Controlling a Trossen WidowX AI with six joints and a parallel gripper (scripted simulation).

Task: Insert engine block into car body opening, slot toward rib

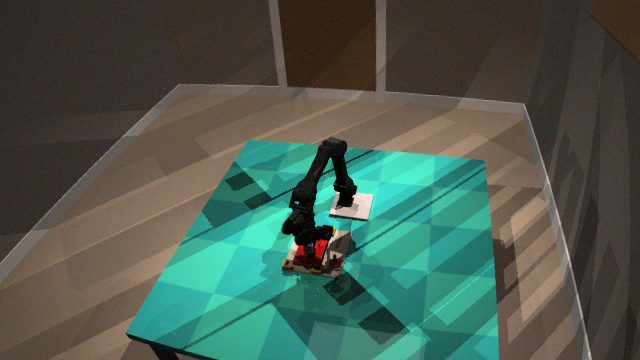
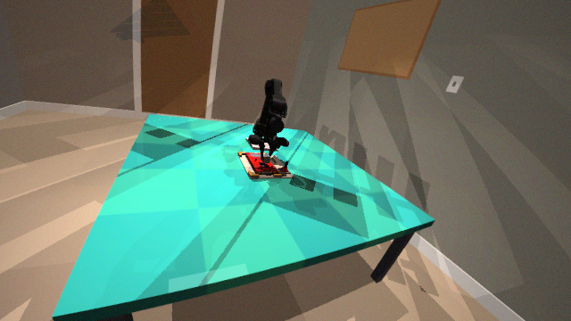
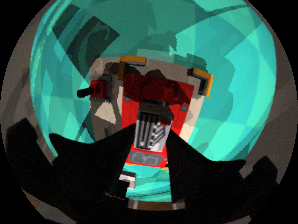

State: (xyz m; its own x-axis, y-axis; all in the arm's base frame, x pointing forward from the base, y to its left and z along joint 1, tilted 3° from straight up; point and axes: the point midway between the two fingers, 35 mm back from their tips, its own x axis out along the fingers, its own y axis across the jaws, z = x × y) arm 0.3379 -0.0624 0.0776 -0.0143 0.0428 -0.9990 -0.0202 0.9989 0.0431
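Now: gripper tip 10 mm above the engine block. From my gripper tip the other things lie so: beige base plate (60 mm below, 30 mm behind, 10 mm to the left).
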